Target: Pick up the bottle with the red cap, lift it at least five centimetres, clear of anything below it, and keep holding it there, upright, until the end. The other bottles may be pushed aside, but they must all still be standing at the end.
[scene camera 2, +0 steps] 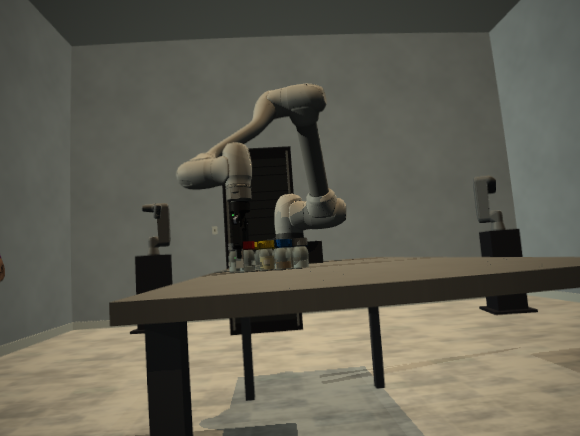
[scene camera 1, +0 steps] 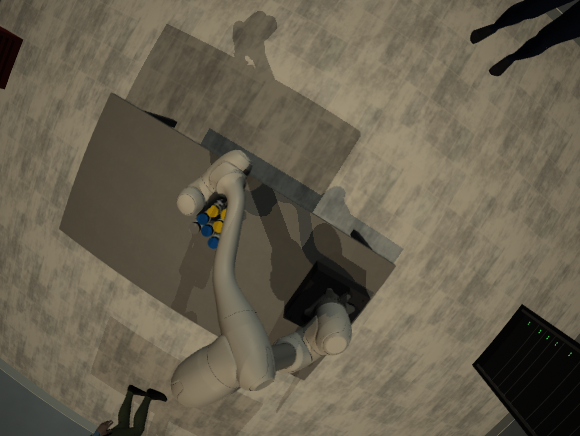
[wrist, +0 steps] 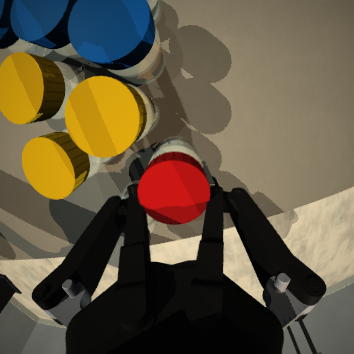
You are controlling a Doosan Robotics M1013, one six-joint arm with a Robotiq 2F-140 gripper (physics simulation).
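Frame: origin at the arm's base, x ahead, y left, z up, level; millimetres.
Seen in the pictures: gripper, fingertip midpoint: (scene camera 2: 242,267); arm's base, link origin: (scene camera 1: 329,310).
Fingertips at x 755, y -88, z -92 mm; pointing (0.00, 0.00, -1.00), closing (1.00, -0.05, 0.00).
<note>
Pixels of each thing's top centre, then the offset from my fingertips to it. Level surfaces: height alone.
- red-capped bottle, top centre: (wrist: 173,196) (scene camera 2: 246,241) dx +1, dy +18, dz +90 mm
- pale bottle, top centre: (wrist: 118,251) (scene camera 2: 235,243) dx -60, dy -38, dz +90 mm
- grey-capped bottle, top centre: (scene camera 2: 299,238) (scene camera 1: 193,228) dx -20, dy +203, dz +90 mm
- table, surface height: dz -15 mm
The red-capped bottle (scene camera 2: 248,245) (wrist: 174,192) stands upright among the others, its cap level with theirs in scene camera 2. My gripper (wrist: 177,172) points down and is shut on this bottle, one finger at each side just below the cap. In scene camera 1 the arm hides the red cap. Yellow-capped bottles (scene camera 1: 213,211) (scene camera 2: 265,244) (wrist: 102,116) stand close by, toward the upper left in the wrist view. Blue-capped bottles (scene camera 1: 207,230) (scene camera 2: 284,243) (wrist: 110,31) stand beyond them. All these look upright.
A pale bottle (scene camera 2: 232,261) stands left of the red-capped one in scene camera 2, its top hidden by the gripper. A grey-capped bottle (scene camera 2: 300,256) stands at the right of the group. The table (scene camera 1: 125,200) (scene camera 2: 350,285) has an edge near the gripper.
</note>
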